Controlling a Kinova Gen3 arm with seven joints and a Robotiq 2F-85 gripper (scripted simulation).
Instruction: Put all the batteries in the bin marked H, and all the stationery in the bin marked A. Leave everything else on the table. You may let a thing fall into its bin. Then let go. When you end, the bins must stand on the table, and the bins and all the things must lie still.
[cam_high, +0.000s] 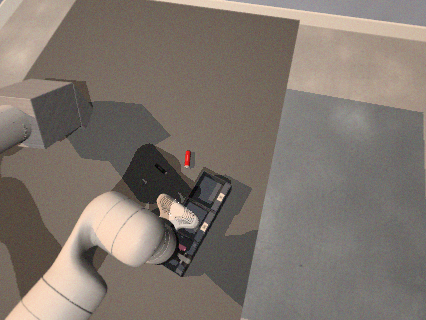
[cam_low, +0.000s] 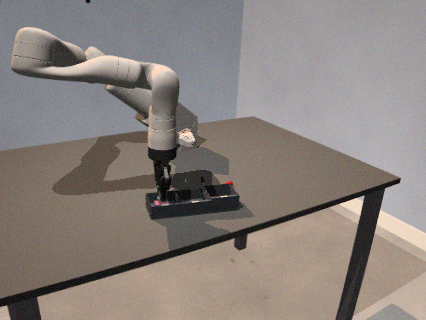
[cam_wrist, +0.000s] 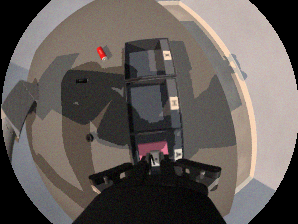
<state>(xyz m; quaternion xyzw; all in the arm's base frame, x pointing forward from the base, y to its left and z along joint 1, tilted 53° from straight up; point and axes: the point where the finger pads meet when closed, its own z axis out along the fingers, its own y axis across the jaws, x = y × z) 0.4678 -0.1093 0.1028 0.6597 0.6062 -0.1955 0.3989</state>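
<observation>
My hand is 4 cm above the flat pink piece. From my hand the other things lie so: dark round thing 13 cm behind, 6 cm to the left, 5 cm below; small white thing 1 cm below; three joined bins 2 cm ahead, 8 cm to the left, 3 cm below.
</observation>
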